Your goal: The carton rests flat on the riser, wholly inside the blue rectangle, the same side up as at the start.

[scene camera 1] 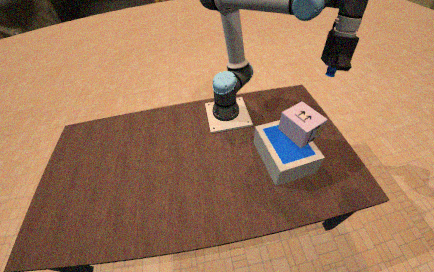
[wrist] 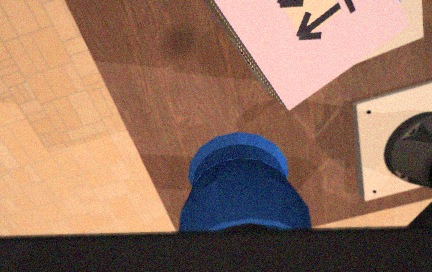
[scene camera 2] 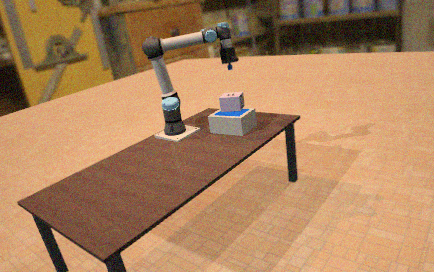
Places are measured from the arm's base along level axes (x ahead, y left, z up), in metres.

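Where they show: hand, its tool point: [scene camera 1: 329,74] [wrist: 237,176] [scene camera 2: 230,69]; arm's base, origin of its link: [scene camera 1: 225,111] [wrist: 420,147] [scene camera 2: 175,131].
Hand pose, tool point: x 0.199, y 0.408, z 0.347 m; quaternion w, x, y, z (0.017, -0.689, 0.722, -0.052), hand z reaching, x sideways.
Things, the pixels of their centre, and the offset from my tool point. Level surfaces: height alone.
- pink carton, middle of its body: [wrist: 290,11] [scene camera 1: 301,124] [scene camera 2: 232,101] 0.065 m ahead, 0.082 m right, 0.198 m down
- riser, middle of its body: [scene camera 1: 285,149] [scene camera 2: 232,120] 0.114 m ahead, 0.142 m right, 0.308 m down
- blue rectangle, middle of its body: [scene camera 1: 288,141] [scene camera 2: 231,112] 0.114 m ahead, 0.142 m right, 0.248 m down
- brown table, height of its surface: 0.368 m down
The pink carton [scene camera 1: 296,128] [scene camera 2: 231,103] [wrist: 295,75] rests on the riser [scene camera 1: 266,154] [scene camera 2: 225,125] [wrist: 416,28], turned at an angle to it, with its arrow-marked face up; it looks level. It covers the back right part of the blue rectangle [scene camera 1: 285,148] [scene camera 2: 231,114] and reaches past the rectangle's edge and over the riser's edge. The contact under the carton is hidden. My suction cup [scene camera 1: 330,71] [scene camera 2: 230,66] [wrist: 239,155] is off and holds nothing. It hangs well above the carton, apart from it, and off to its back right side in scene camera 1.
The riser stands on the brown table [scene camera 1: 150,175] [scene camera 2: 135,185] [wrist: 165,100] near its right end. The arm's pale base plate [scene camera 1: 220,125] [scene camera 2: 189,131] [wrist: 369,150] lies beside the riser. The table's edge runs beneath the cup at the left in the wrist view.
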